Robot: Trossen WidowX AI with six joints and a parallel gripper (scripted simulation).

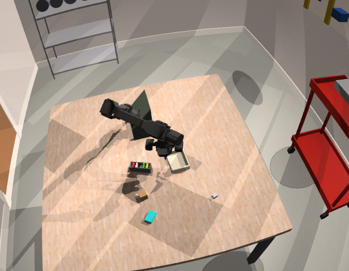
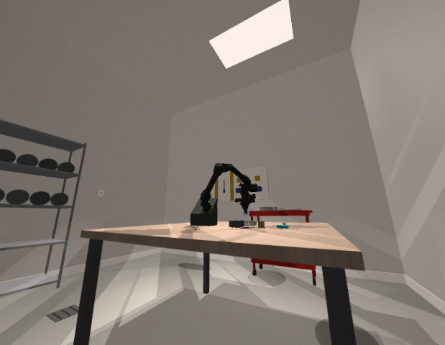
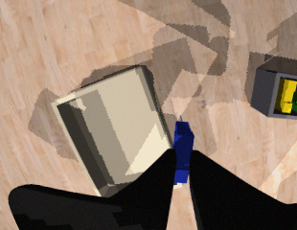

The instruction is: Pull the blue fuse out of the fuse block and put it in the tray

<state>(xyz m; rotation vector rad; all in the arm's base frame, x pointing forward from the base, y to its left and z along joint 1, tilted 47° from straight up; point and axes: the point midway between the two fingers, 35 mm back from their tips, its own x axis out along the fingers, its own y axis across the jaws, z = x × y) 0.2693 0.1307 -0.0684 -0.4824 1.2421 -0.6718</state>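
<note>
Now: the cream tray 20 mm behind my gripper tip, 60 mm to the left of it and 100 mm below it. Also, from my gripper tip: yellow fuse: 10 mm ahead, 110 mm to the right, 80 mm below; green fuse: 120 mm to the right, 80 mm below; blue fuse: 10 mm below.
</note>
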